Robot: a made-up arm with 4 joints. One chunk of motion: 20 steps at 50 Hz.
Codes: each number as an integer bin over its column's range. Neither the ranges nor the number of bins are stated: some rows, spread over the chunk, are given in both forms.
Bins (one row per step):
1: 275 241 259 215
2: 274 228 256 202
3: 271 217 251 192
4: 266 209 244 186
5: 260 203 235 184
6: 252 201 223 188
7: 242 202 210 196
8: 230 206 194 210
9: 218 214 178 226
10: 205 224 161 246
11: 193 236 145 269
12: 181 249 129 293
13: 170 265 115 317
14: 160 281 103 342
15: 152 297 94 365
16: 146 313 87 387
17: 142 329 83 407
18: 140 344 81 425
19: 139 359 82 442
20: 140 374 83 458
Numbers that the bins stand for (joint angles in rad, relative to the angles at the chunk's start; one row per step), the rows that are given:
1: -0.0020 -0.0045 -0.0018 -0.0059
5: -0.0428 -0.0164 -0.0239 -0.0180
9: -0.1570 -0.0130 -0.0763 -0.0015
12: -0.2577 -0.0020 -0.1214 0.0247
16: -0.3529 0.0180 -0.1600 0.0615
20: -0.3692 0.0371 -0.1637 0.0893
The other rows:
2: -0.0047 -0.0086 -0.0045 -0.0109
3: -0.0128 -0.0121 -0.0091 -0.0149
4: -0.0264 -0.0146 -0.0156 -0.0172
6: -0.0645 -0.0171 -0.0349 -0.0164
7: -0.0917 -0.0168 -0.0468 -0.0133
8: -0.1244 -0.0155 -0.0616 -0.0078
10: -0.1924 -0.0099 -0.0919 0.0063
11: -0.2250 -0.0061 -0.1066 0.0153
13: -0.2876 0.0030 -0.1342 0.0341
14: -0.3148 0.0080 -0.1453 0.0439
15: -0.3365 0.0130 -0.1535 0.0529
17: -0.3637 0.0230 -0.1637 0.0693
18: -0.3692 0.0277 -0.1655 0.0763
19: -0.3719 0.0324 -0.1646 0.0830

